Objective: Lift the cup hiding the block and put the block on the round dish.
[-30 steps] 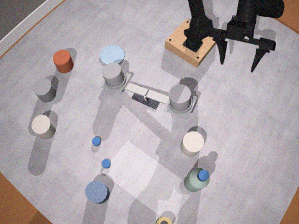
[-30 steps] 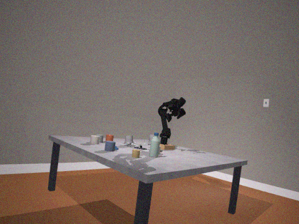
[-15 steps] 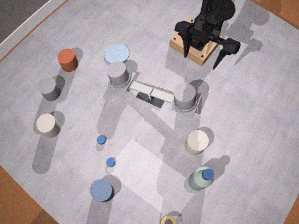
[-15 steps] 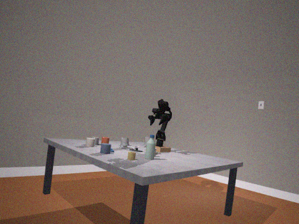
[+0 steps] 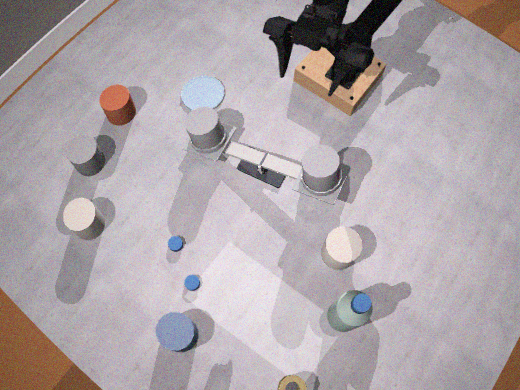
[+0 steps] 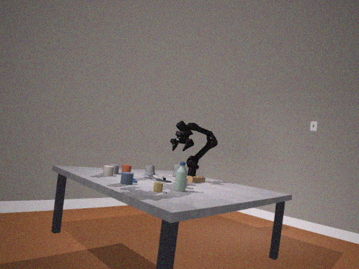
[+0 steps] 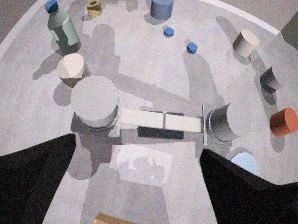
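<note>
My gripper tip is 10 cm short of the grey block, 16 cm to the left of it and 19 cm above it. From my gripper tip the other things lie so: balance beam: 8 cm ahead, 3 cm to the right, 19 cm below; grey cup: 6 cm ahead, 10 cm to the left, 12 cm below; round light-blue dish: 25 cm to the right, 23 cm below.
</note>
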